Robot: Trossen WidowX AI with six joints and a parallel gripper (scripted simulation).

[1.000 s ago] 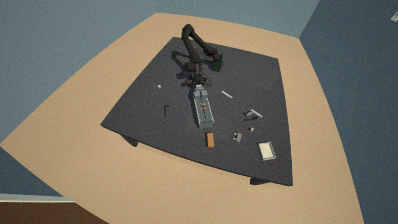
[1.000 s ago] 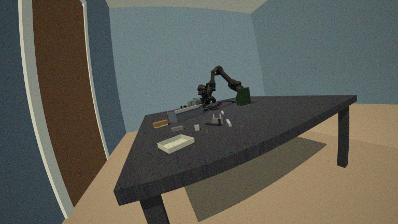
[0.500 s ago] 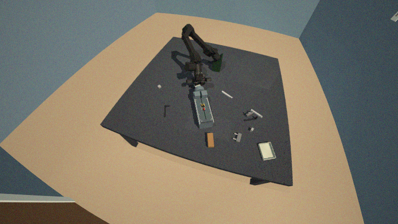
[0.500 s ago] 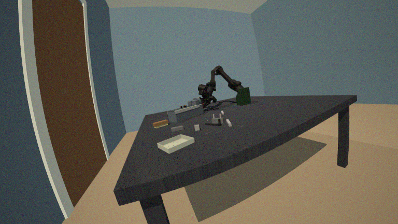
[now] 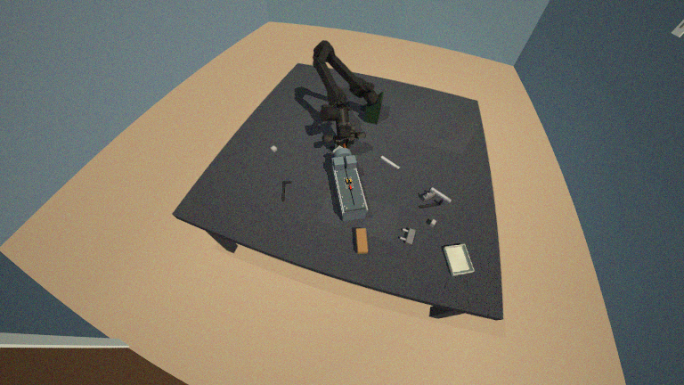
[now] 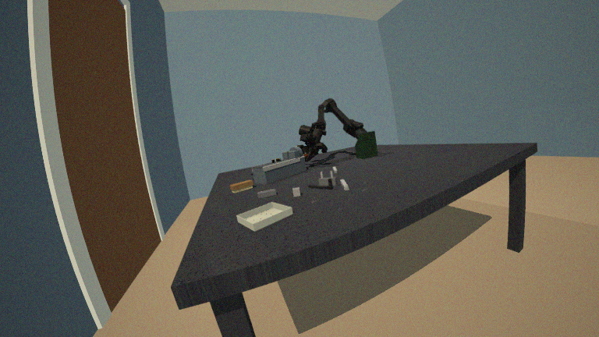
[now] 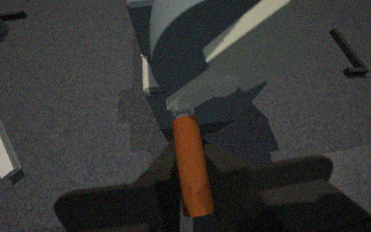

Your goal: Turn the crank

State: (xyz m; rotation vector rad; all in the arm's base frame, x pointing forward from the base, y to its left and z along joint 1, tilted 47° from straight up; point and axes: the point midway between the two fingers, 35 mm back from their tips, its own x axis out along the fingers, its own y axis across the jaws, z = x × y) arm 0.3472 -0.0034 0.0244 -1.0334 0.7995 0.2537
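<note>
Now: gripper tip 10 mm to the left of the crank and 40 mm below it. From my gripper tip the other things lie so: orange crank handle 20 mm behind, 10 mm to the right, 30 mm above; then red pointer 170 mm ahead, 90 mm to the left, 40 mm above; then orange block 330 mm ahead, 200 mm to the left, 30 mm below.
</note>
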